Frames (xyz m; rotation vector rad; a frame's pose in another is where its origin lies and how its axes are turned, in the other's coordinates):
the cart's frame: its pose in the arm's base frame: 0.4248 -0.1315 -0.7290 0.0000 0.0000 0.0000
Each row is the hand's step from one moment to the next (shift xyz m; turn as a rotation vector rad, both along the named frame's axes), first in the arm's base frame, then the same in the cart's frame.
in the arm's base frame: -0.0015 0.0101 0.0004 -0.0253 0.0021 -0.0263
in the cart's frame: -0.0015 0.0101 0.0004 -0.0253 0.0021 -0.0263
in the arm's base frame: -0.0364 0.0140 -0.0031 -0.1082 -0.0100 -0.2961
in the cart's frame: -0.0364 0.0140 -0.0031 -0.1082 -0.0100 -0.2961
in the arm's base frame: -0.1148 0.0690 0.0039 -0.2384 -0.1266 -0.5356
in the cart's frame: -0.1148 0.0690 0.0039 -0.2384 -0.1266 -0.5356
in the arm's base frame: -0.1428 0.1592 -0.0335 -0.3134 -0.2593 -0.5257
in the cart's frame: -0.1428 0.1592 -0.0335 -0.3134 -0.2593 -0.5257
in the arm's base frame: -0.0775 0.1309 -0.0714 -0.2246 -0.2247 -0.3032
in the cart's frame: -0.0775 0.1309 -0.0714 -0.2246 -0.2247 -0.3032
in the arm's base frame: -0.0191 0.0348 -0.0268 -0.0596 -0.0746 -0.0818
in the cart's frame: -0.0191 0.0348 -0.0268 -0.0596 -0.0746 -0.0818
